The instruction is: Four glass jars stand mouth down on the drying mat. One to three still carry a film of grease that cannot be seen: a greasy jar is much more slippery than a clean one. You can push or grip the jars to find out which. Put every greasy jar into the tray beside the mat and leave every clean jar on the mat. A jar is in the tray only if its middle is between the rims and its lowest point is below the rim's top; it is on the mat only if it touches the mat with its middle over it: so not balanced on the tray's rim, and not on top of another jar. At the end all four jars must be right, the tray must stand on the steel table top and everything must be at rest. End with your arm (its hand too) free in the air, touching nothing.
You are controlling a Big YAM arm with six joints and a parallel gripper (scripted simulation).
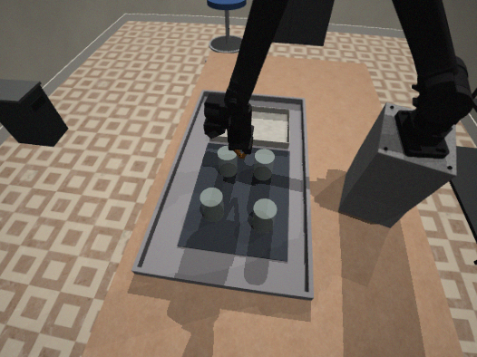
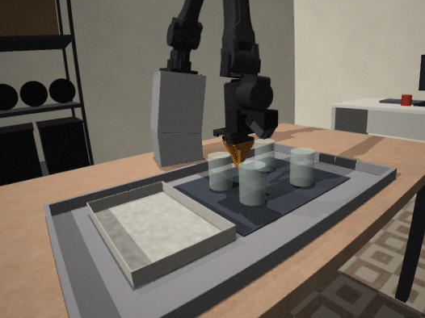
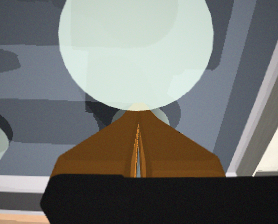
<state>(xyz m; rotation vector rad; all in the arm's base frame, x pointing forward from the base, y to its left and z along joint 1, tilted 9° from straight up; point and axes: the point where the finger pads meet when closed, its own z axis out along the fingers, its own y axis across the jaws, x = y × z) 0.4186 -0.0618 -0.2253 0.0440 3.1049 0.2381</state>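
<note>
Now: hand 2 cm to the left of the rimmed steel table top and 8 cm above it. The rest, counted from my hand: pale tray (2 cm behind, 23 cm to the right, 7 cm below); then dark drying mat (1 cm behind, 9 cm to the left, 8 cm below).
</note>
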